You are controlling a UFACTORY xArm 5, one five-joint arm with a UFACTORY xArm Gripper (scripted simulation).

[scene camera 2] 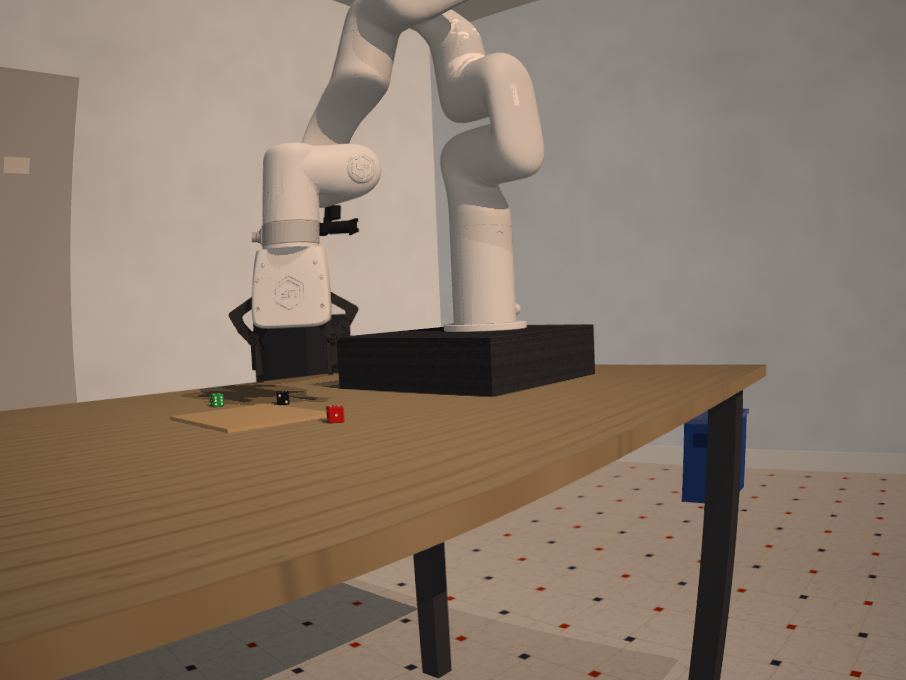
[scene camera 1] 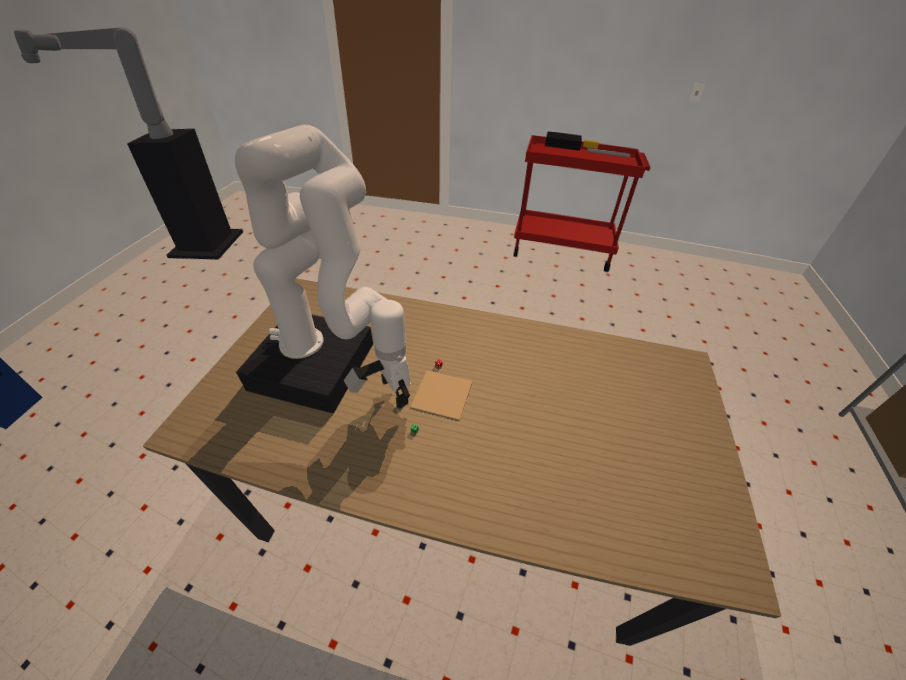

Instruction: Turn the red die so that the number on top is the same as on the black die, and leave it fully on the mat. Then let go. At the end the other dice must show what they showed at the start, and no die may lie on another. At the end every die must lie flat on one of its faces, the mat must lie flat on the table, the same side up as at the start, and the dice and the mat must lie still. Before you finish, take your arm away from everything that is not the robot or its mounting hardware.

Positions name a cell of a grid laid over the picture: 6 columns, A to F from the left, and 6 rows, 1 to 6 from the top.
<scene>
my gripper: scene camera 2 B4; scene camera 1 C4
tan mat: scene camera 2 B4; scene camera 1 C4
</scene>
